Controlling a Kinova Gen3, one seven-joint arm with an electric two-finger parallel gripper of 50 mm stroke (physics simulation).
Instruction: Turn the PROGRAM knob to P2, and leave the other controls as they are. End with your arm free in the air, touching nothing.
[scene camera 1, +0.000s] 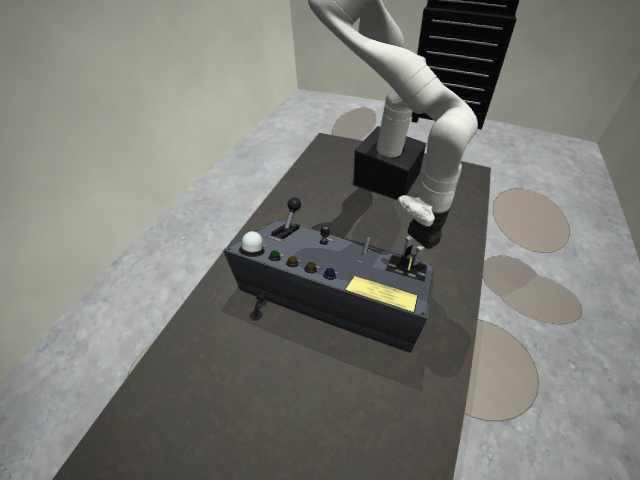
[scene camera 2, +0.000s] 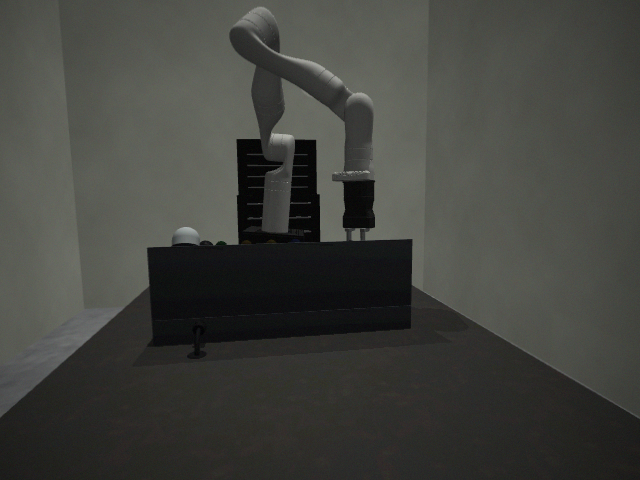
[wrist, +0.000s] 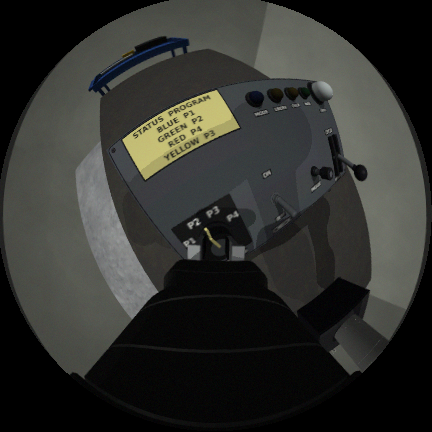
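Where they show: gripper, fingertip midpoint: (scene camera 1: 410, 258) (wrist: 215, 243); arm's base, link origin: (scene camera 1: 389, 149) (scene camera 2: 274, 231) (wrist: 345, 326).
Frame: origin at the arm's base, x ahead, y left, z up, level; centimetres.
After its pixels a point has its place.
The PROGRAM knob (scene camera 1: 409, 264) {y 18.8, x 45.5, z -2.4 cm} (wrist: 213, 242) {y 18.9, x 44.2, z -1.7 cm} is black with a yellow pointer line, on a black dial plate (scene camera 1: 395, 268) {y 15.8, x 46.9, z -3.9 cm} (wrist: 226, 201) {y 14.5, x 48.1, z -3.3 cm} marked P1 to P4. In the wrist view the pointer tip lies between the P2 and P3 labels, nearer P2; the exact setting is hard to tell. My gripper (scene camera 1: 412, 255) {y 18.8, x 43.9, z -2.0 cm} (scene camera 2: 356, 237) (wrist: 215, 243) {y 18.8, x 43.9, z -2.0 cm} is shut on the knob, one finger on each side of it. The finger ends are hidden behind the console in scene camera 2. A yellow card (scene camera 1: 381, 292) {y 15.2, x 59.1, z 2.1 cm} (wrist: 181, 134) {y 15.6, x 58.2, z 1.7 cm} lists BLUE P1, GREEN P2, RED P4, YELLOW P3.
The console (scene camera 1: 330, 310) {y 4.5, x 63.1, z -6.9 cm} (scene camera 2: 279, 284) {y -0.6, x 63.3, z -4.1 cm} also bears a toggle lever (scene camera 1: 366, 245) {y 6.5, x 43.3, z -2.9 cm} (wrist: 285, 205) {y 6.7, x 43.1, z -2.8 cm} beside the dial, a small black knob (scene camera 1: 324, 233) {y -5.3, x 44.7, z -1.7 cm} (wrist: 325, 173) {y -4.4, x 43.6, z -1.5 cm}, a ball-topped lever (scene camera 1: 293, 204) {y -17.1, x 40.0, z 1.1 cm} (wrist: 359, 172) {y -15.9, x 39.1, z 0.5 cm}, several coloured buttons and a white dome (scene camera 1: 252, 241) {y -16.9, x 60.2, z 6.3 cm} (scene camera 2: 185, 236) {y -17.8, x 61.4, z 5.4 cm} (wrist: 322, 91) {y -15.9, x 58.1, z 4.9 cm}.
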